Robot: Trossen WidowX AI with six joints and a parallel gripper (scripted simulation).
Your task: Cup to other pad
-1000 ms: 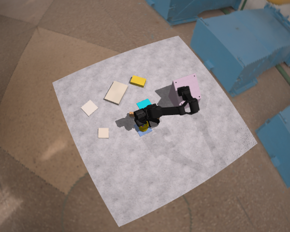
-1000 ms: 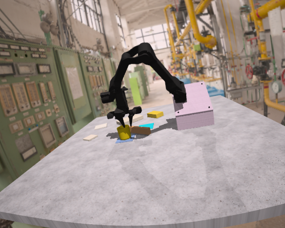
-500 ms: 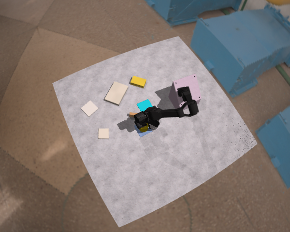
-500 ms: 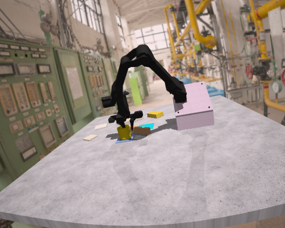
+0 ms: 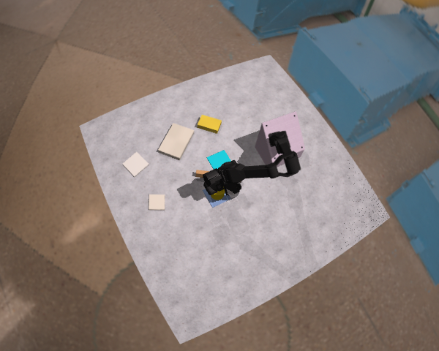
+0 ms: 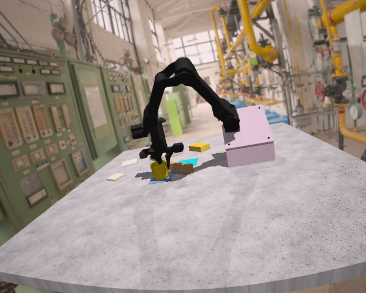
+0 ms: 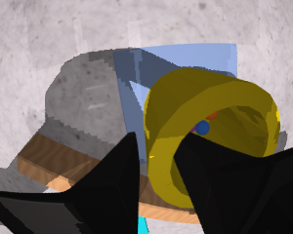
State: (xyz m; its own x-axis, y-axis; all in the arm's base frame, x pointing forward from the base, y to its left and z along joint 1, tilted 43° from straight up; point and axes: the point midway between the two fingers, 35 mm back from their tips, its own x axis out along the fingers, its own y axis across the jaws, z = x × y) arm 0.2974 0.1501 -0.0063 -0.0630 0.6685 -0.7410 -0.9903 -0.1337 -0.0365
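My gripper tip is 5 cm above the blue pad and 3 cm short of it. From my gripper tip the other things lie so: wooden bar (8 cm to the right, 3 cm below, 1 cm behind); then cream slab (34 cm to the right, 12 cm ahead, 3 cm below); then yellow block (38 cm to the right, 8 cm behind, 2 cm below).
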